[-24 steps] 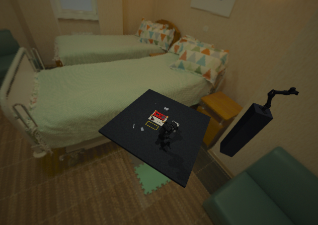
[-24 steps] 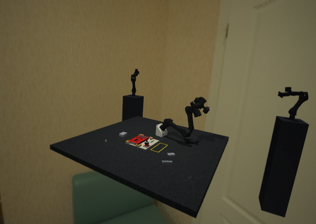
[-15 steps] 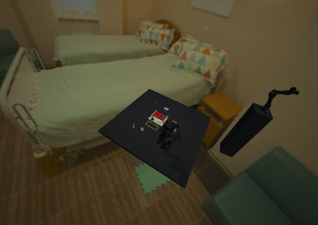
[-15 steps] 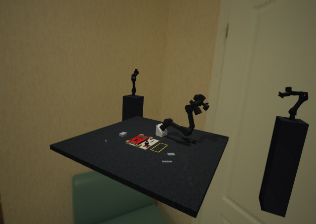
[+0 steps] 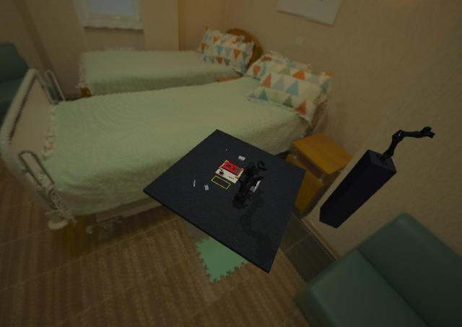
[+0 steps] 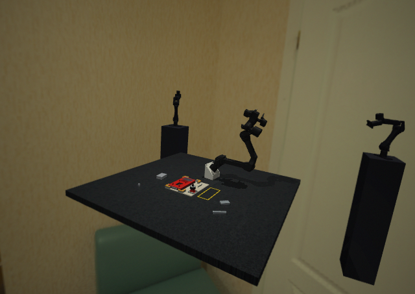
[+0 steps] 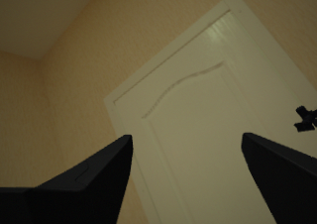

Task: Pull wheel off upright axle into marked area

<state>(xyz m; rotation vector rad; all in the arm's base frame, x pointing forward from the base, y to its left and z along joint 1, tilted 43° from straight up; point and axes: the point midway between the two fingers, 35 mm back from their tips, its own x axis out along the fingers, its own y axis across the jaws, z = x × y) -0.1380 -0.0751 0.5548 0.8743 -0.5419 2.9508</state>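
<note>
Now: the dark wheel 54 cm below my gripper tip, 44 cm ahead of it and 33 cm to the right of it.
</note>
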